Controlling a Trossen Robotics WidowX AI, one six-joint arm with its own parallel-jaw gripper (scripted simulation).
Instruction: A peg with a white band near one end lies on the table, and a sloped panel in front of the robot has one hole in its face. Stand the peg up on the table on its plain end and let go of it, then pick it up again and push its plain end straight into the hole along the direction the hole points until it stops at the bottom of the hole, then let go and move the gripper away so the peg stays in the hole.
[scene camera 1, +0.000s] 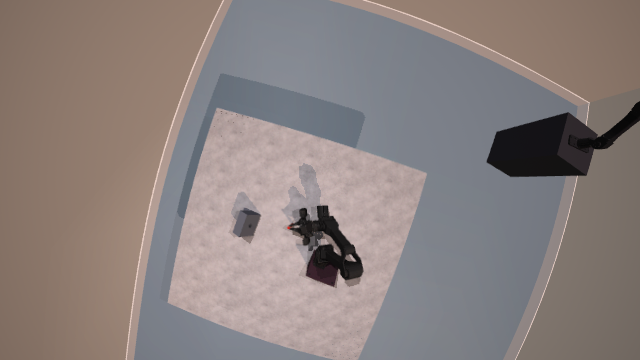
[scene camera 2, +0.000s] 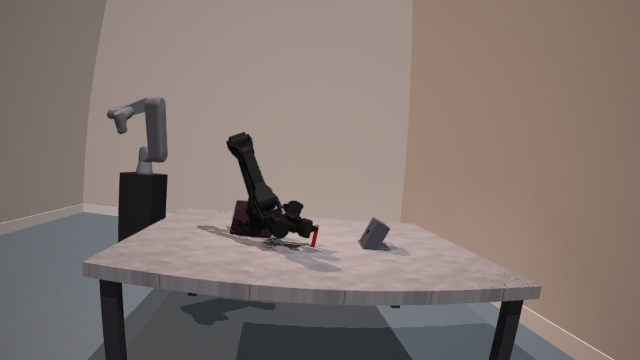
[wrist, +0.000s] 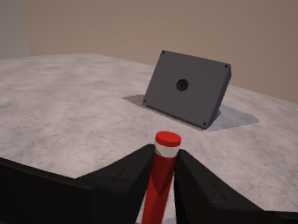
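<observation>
The gripper (scene camera 2: 316, 228) is in sight, and the same gripper (wrist: 165, 154) appears from the wrist as well. A sloped panel (wrist: 200, 102) is also visible.
</observation>
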